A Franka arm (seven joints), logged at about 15 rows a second.
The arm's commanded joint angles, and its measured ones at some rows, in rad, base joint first. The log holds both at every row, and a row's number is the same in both.
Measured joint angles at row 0:
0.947, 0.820, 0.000, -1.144, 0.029, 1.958, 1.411
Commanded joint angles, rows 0 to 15:
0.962, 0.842, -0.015, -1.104, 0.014, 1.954, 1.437
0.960, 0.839, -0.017, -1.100, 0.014, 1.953, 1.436
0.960, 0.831, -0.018, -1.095, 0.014, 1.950, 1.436
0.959, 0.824, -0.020, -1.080, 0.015, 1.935, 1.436
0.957, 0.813, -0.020, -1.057, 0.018, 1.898, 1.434
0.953, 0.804, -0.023, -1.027, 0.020, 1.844, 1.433
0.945, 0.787, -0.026, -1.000, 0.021, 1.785, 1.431
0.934, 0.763, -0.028, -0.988, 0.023, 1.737, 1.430
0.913, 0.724, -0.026, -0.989, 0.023, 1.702, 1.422
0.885, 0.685, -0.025, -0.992, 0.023, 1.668, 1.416
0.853, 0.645, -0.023, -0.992, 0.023, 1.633, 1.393
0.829, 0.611, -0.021, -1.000, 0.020, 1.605, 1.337
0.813, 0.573, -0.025, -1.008, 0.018, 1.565, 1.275
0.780, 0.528, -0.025, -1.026, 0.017, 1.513, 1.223
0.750, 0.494, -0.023, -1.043, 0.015, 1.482, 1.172
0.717, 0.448, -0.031, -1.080, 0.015, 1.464, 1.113
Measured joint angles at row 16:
0.765, 0.547, -0.032, -0.985, 0.026, 1.497, 1.215
